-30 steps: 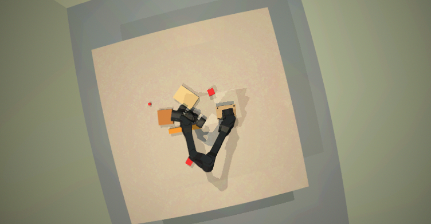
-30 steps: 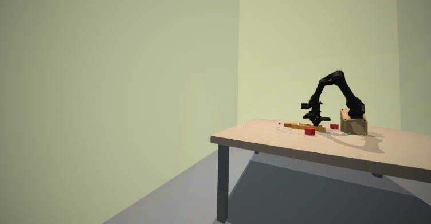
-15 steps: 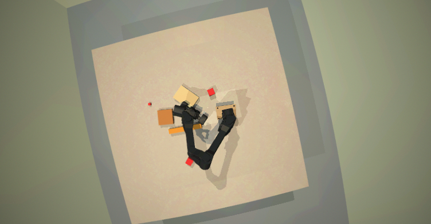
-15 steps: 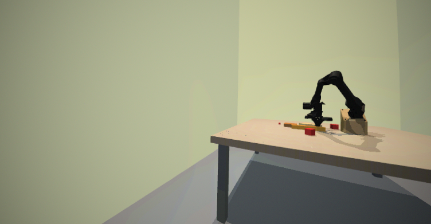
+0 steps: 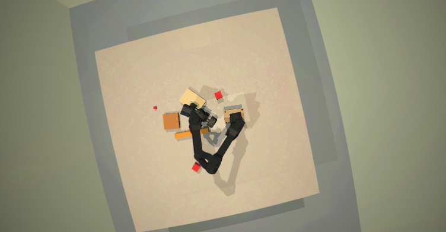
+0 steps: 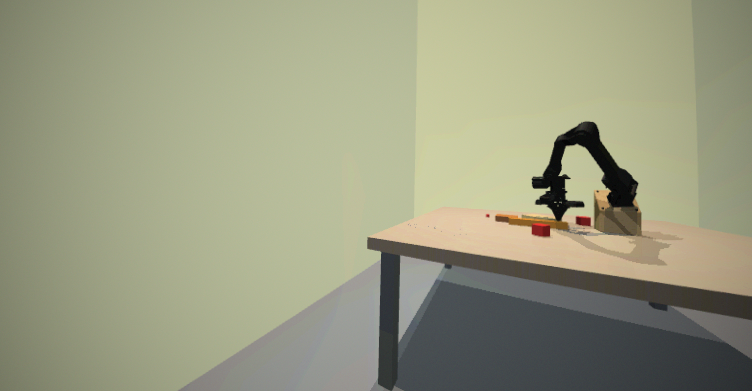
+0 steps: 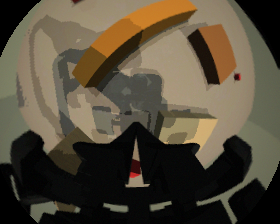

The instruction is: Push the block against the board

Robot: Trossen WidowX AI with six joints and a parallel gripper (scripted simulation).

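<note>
The square orange-brown block is 21 cm ahead of my gripper tip and 1 cm below it. Also, from my gripper tip: pale yellow box: 5 cm ahead, 10 cm to the right, 1 cm below; then tiny red piece: 31 cm ahead, 11 cm to the right, 1 cm below; then narrow orange board: 10 cm ahead, 10 cm to the left, 1 cm below.
</note>
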